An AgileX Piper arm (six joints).
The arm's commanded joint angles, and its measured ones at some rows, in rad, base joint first. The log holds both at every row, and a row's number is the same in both.
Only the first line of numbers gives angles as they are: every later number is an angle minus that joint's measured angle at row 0.
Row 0, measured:
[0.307, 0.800, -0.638, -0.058, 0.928, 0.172]
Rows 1 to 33, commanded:
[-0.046, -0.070, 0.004, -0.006, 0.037, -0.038]
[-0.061, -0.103, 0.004, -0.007, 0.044, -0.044]
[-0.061, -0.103, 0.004, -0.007, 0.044, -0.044]
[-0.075, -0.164, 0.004, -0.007, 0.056, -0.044]
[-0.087, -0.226, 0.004, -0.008, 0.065, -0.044]
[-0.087, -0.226, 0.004, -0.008, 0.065, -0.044]
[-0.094, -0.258, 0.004, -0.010, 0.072, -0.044]
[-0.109, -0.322, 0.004, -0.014, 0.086, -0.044]
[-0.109, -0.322, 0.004, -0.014, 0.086, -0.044]
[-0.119, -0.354, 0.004, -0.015, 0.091, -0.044]
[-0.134, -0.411, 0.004, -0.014, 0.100, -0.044]
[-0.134, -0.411, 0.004, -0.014, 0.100, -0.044]
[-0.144, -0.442, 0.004, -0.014, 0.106, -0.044]
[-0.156, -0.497, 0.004, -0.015, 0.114, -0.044]
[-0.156, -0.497, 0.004, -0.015, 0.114, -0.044]
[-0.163, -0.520, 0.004, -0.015, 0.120, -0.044]
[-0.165, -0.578, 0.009, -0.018, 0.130, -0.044]
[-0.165, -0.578, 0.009, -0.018, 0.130, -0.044]
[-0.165, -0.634, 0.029, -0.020, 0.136, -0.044]
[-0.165, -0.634, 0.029, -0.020, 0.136, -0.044]
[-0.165, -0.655, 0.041, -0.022, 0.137, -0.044]
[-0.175, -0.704, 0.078, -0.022, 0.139, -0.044]
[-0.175, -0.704, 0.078, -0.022, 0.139, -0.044]
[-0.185, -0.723, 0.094, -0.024, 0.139, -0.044]
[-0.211, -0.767, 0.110, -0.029, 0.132, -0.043]
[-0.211, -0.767, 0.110, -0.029, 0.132, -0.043]
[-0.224, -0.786, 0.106, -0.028, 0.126, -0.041]
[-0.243, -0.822, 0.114, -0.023, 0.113, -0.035]
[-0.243, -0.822, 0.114, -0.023, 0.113, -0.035]
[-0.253, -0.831, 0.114, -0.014, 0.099, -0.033]
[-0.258, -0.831, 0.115, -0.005, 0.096, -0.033]
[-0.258, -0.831, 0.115, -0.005, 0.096, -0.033]
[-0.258, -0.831, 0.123, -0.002, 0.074, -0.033]
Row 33, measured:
[-0.250, -0.805, 0.114, -0.014, 0.110, -0.035]
